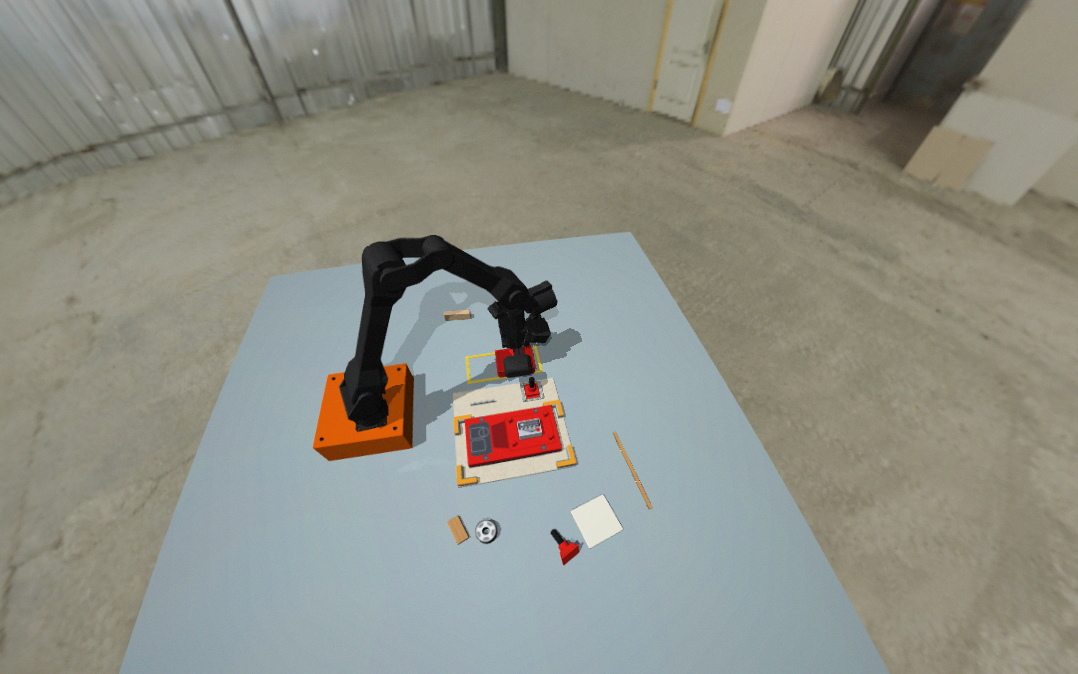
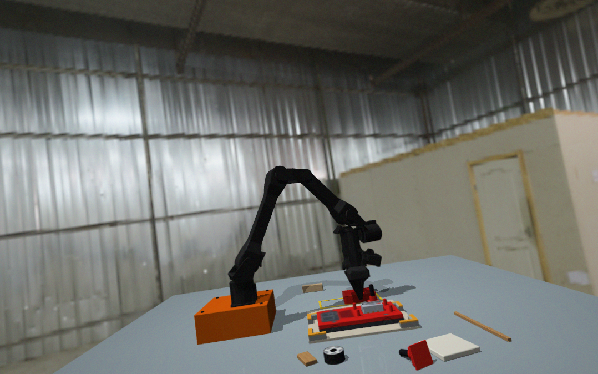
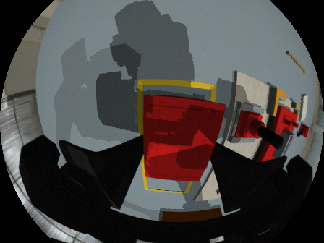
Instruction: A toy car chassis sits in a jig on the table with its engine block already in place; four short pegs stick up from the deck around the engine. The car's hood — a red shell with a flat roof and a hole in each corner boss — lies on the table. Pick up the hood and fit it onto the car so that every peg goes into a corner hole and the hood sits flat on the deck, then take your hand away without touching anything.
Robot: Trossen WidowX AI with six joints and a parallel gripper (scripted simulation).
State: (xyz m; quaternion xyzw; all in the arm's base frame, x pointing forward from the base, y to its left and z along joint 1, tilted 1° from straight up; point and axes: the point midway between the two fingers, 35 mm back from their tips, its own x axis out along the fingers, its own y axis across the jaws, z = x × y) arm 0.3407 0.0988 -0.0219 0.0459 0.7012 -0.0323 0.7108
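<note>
Right now the cream jig is 19 cm to the right of my gripper tip and 5 cm behind it. Also, from my gripper tip: wood block 35 cm to the right, 20 cm behind, 1 cm below; then wooden stick 34 cm to the right, 17 cm ahead, 1 cm below; then red hood 1 cm above.
</note>
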